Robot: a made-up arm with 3 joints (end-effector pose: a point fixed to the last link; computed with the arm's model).
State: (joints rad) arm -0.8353 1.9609 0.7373
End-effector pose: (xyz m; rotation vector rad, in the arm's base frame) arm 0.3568 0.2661 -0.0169 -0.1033 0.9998 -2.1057
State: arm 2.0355 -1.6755 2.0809
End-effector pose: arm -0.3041 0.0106 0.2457 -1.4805 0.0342 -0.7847
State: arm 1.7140 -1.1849 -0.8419
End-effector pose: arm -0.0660 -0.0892 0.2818 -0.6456 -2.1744 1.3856
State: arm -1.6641 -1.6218 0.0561
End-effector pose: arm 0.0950 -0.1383 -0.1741 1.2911 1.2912 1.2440
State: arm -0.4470 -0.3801 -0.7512
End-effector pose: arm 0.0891 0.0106 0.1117 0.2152 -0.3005 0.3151
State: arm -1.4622 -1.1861 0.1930
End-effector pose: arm 0.1522 -0.1217 -0.0543 0.7806 1.4385 1.0604
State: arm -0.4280 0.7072 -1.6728
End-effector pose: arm 0.1643 0.1513 0.0470 -0.6535 -1.1897 -0.3745
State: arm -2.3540 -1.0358 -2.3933
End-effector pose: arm -0.1288 0.0451 -0.0982 0.7196 -0.0357 -0.7451
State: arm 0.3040 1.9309 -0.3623
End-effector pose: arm 0.2902 0.2838 0.2770 -0.0570 -0.4428 -1.9557
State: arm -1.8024 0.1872 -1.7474
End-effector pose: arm -0.0183 0.1003 -0.0538 -0.1833 0.0548 0.0379
